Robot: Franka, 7 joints.
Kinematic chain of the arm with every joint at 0, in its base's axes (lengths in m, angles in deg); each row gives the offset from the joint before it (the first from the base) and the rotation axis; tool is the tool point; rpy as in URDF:
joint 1: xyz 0 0 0.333 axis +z
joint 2: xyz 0 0 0 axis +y
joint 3: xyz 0 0 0.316 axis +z
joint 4: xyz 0.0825 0 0 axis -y
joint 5: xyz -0.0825 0 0.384 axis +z
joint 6: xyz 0 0 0 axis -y
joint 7: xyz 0.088 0 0 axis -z
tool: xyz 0 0 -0.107 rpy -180 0 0
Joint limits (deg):
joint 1: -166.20..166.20
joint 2: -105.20..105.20
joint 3: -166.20..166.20
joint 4: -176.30..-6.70
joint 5: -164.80..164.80
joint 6: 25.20..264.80
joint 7: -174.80..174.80
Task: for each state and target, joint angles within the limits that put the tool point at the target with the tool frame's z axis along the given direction. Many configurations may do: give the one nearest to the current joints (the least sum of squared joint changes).
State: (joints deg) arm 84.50 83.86 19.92 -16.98 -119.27 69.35 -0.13
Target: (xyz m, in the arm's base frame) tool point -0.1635 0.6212 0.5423 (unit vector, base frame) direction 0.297 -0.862 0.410
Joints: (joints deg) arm 107.25 79.49 -17.61 -6.79 -155.34 28.49 -0.13
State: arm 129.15 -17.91 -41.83 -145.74 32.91 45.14 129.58
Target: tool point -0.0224 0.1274 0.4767 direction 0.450 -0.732 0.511
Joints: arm 158.89 -64.66 -67.63 -168.06 56.48 25.20 129.58
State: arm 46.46 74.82 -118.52 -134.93 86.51 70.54 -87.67
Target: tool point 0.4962 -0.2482 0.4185 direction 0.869 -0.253 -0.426
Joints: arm 54.96 86.31 -102.78 -130.31 137.46 113.05 -87.67
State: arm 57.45 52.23 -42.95 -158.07 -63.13 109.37 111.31
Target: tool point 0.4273 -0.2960 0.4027 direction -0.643 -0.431 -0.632
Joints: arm 39.77 12.02 -70.27 -117.20 -34.15 95.87 111.31
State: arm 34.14 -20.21 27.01 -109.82 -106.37 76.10 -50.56
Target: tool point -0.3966 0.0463 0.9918 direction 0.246 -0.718 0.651
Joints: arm 37.52 -58.88 44.11 -73.94 -125.14 88.13 -50.56
